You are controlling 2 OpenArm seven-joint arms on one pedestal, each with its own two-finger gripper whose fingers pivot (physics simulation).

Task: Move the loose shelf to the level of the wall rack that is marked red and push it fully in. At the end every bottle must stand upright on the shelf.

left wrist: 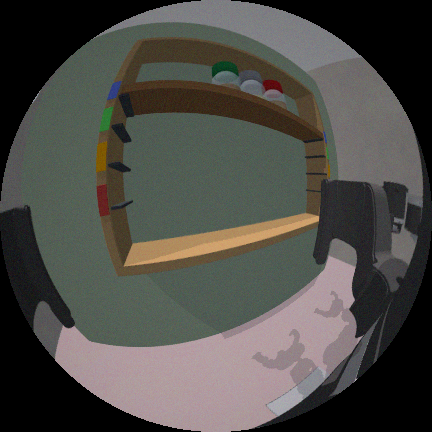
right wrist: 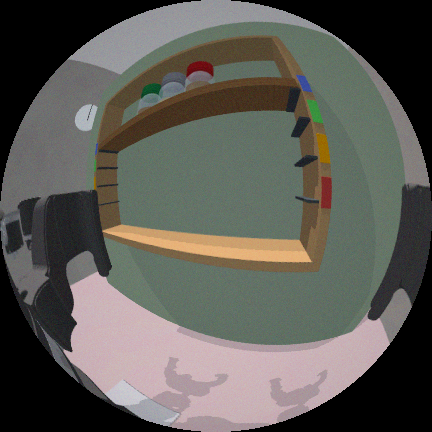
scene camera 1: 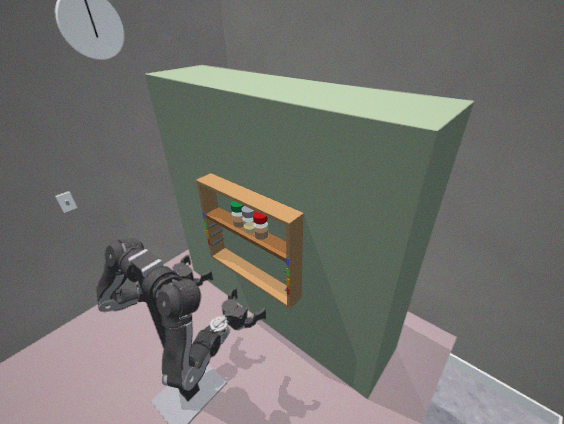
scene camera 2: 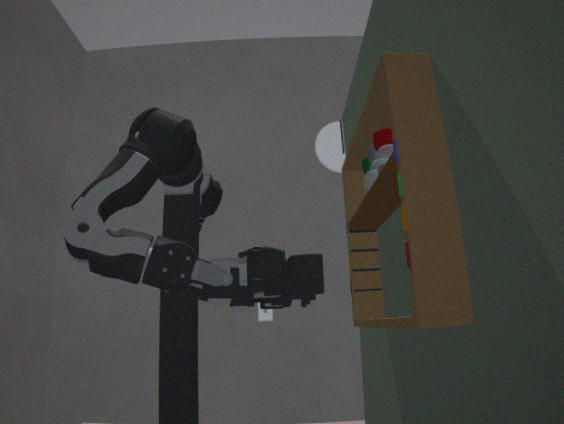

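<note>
The loose shelf (scene camera 1: 275, 244) (scene camera 2: 381, 197) (left wrist: 175, 100) (right wrist: 235, 100) lies level at the blue marks in the wall rack (scene camera 1: 295, 260) (scene camera 2: 435, 225) (left wrist: 120, 257) (right wrist: 310, 250). The red marks (scene camera 1: 288, 291) (scene camera 2: 408, 255) (left wrist: 102, 200) (right wrist: 326, 192) are the lowest. Upright on the shelf stand a green-capped bottle (scene camera 1: 237, 216) (left wrist: 225, 75) (right wrist: 151, 95), a grey-capped one (scene camera 1: 247, 213) (left wrist: 251, 82) (right wrist: 173, 85) and a red-capped one (scene camera 1: 260, 226) (left wrist: 273, 91) (right wrist: 200, 77); a low cream-topped item (scene camera 1: 249, 228) is among them. My left gripper (scene camera 1: 199, 267) (left wrist: 195, 290) and right gripper (scene camera 1: 249, 302) (right wrist: 239, 294) are open and empty, before and below the shelf.
The rack hangs on a green wall block (scene camera 1: 350, 200). Small dark ledges (left wrist: 120, 167) (right wrist: 306, 161) line its inner sides below the shelf. Its bottom board (left wrist: 225, 244) (right wrist: 215, 247) lies under them. The grippers overlap in scene camera 2. A pink surface (scene camera 1: 75, 360) lies below.
</note>
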